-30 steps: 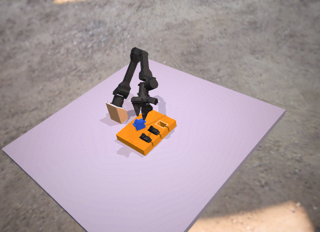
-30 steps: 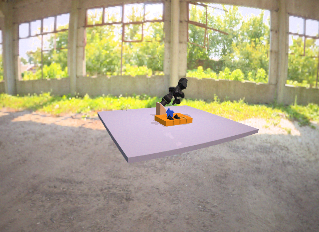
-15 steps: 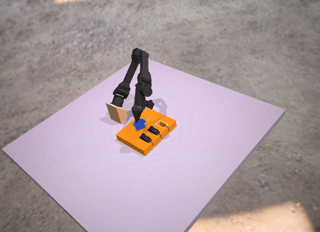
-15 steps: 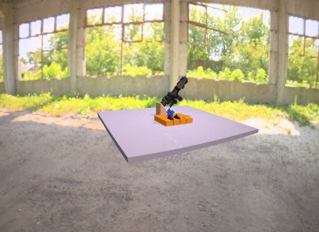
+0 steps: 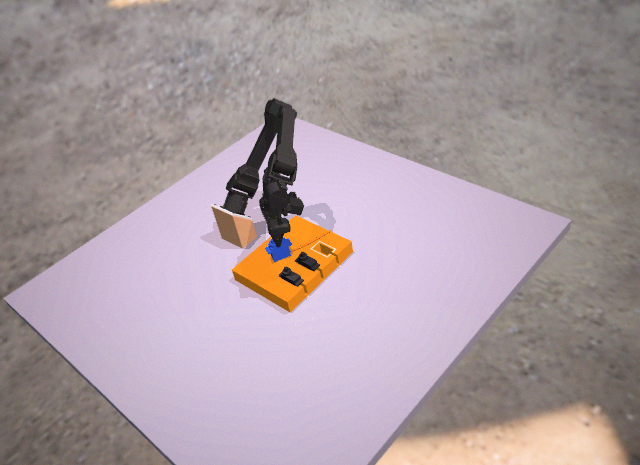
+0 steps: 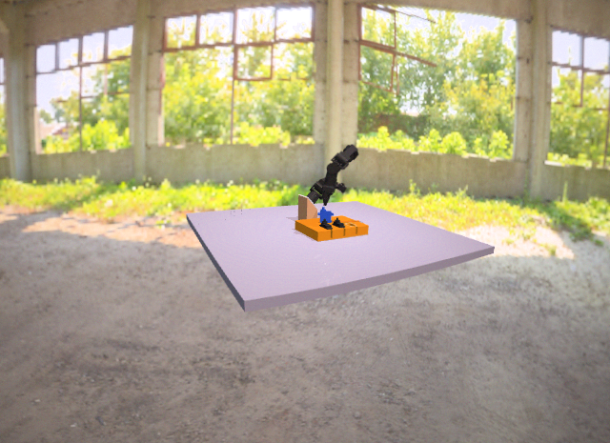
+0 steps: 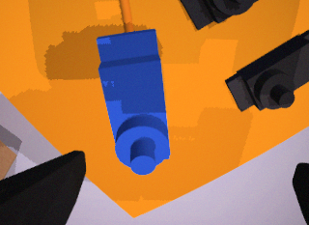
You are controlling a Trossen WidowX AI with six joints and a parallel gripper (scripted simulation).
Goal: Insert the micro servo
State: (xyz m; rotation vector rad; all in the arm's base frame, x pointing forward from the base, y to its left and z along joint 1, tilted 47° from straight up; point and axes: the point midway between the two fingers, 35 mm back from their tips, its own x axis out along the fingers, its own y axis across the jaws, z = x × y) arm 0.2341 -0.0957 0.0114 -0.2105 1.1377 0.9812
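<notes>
Now: the orange deck 120 mm below my gripper tip, 40 mm to the left of it and 30 mm behind it.
</notes>
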